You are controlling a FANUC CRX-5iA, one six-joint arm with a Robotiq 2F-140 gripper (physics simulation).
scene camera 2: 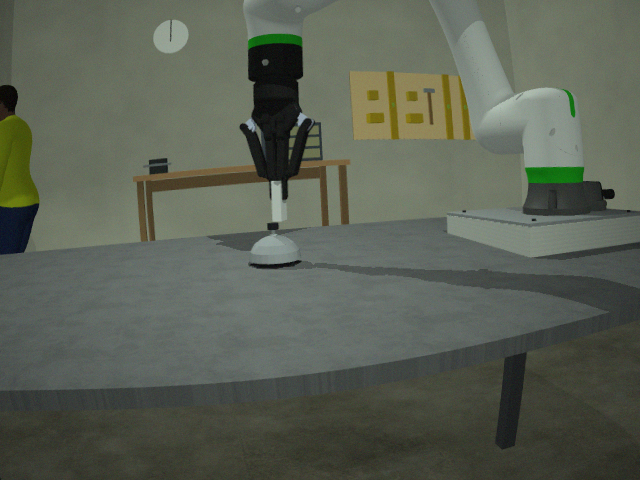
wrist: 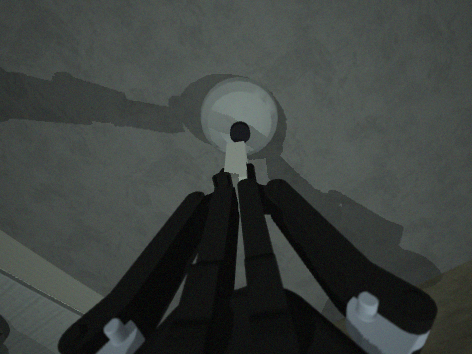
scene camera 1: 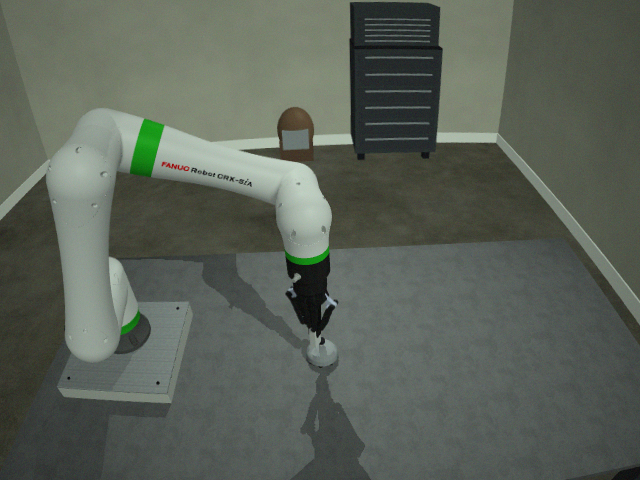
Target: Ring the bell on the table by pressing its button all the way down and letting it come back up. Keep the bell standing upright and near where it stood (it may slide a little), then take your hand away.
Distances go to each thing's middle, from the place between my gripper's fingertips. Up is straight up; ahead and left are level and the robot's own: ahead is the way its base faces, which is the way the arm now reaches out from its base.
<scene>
Now: hand 10 mm short of the bell [scene camera 2: 274, 251], 10 mm to the right of it and 30 mm above it.
</scene>
